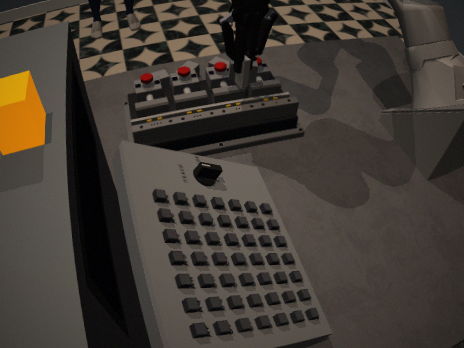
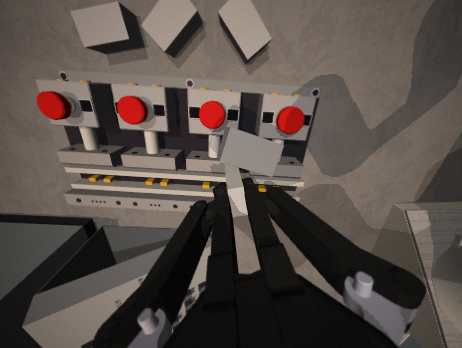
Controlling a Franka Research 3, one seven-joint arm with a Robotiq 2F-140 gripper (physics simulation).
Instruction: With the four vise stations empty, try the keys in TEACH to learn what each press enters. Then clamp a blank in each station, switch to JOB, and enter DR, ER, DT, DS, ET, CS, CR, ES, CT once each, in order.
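Note:
My gripper [image 1: 243, 60] [image 2: 232, 173] is shut above the right half of the vise fixture [image 1: 215, 117] [image 2: 135, 201]. A pale narrow piece shows between and beyond its black fingertips. A grey blank [image 2: 251, 151] is just beyond the tips, turned askew across the third and fourth stations; it does not look gripped. Its contact with the vise is unclear. Three other blanks [image 2: 102, 26] [image 2: 171, 24] [image 2: 245, 27] lie on the table behind the fixture. The keypad panel [image 1: 142, 200] has rows of dark keys and a black mode knob [image 1: 207, 172]; its exact setting is hard to read.
Red buttons [image 1: 146, 78] [image 2: 132, 110] top the four stations. A large grey cabinet [image 1: 30, 240] with an orange block [image 1: 22, 117] stands left of the keypad. The robot base [image 1: 432, 75] is at the right, on a grey pedestal [image 1: 425, 132]. The checkered floor lies beyond the table.

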